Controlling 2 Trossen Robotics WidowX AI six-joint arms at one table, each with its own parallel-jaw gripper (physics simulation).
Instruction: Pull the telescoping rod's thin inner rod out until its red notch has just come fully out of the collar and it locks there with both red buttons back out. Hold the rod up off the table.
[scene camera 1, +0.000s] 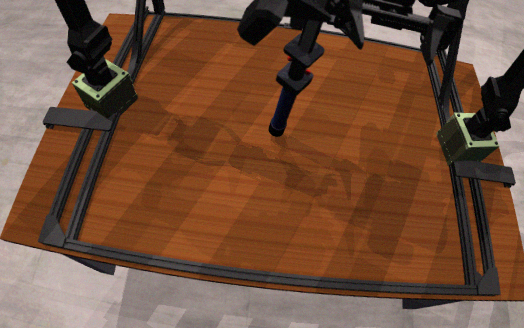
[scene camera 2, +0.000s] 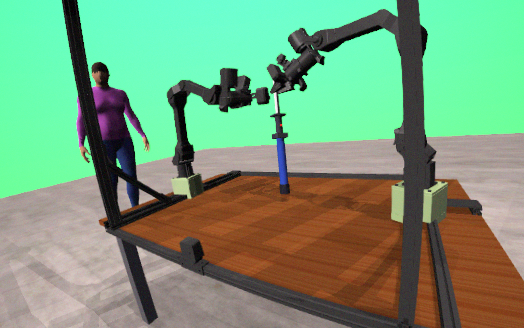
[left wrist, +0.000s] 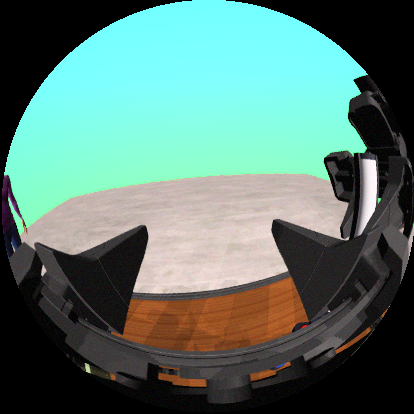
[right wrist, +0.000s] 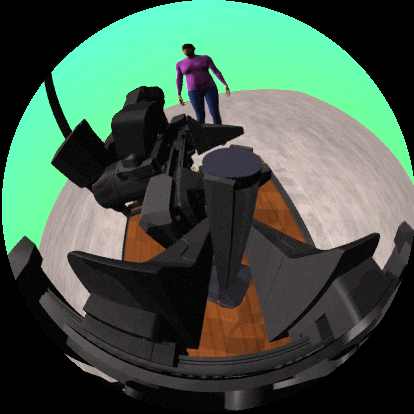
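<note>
The telescoping rod stands nearly upright. Its thin inner rod (scene camera 2: 277, 103) (left wrist: 368, 195) is pale and partly out above the black collar (scene camera 1: 298, 70) (scene camera 2: 279, 121). The blue tube (scene camera 1: 284, 107) (scene camera 2: 282, 162) ends in a black cap; I cannot tell if the cap clears the table. Red buttons (scene camera 1: 307, 72) (scene camera 2: 281, 125) show at the collar's sides. The red notch cannot be made out. My right gripper (scene camera 2: 276, 90) (right wrist: 227, 222) is shut on the inner rod near its dark top cap (right wrist: 231, 164). My left gripper (scene camera 1: 395, 52) (left wrist: 210, 229) is open and empty, close beside the inner rod, which is outside its fingers.
The wooden table (scene camera 1: 200, 225) (scene camera 2: 300, 250) has a dark metal frame (scene camera 1: 250, 270) around it. Upright posts (scene camera 2: 411, 150) stand at its sides. Both arms are close together above the rod. A person (scene camera 2: 114, 115) (right wrist: 196, 75) stands beyond the table.
</note>
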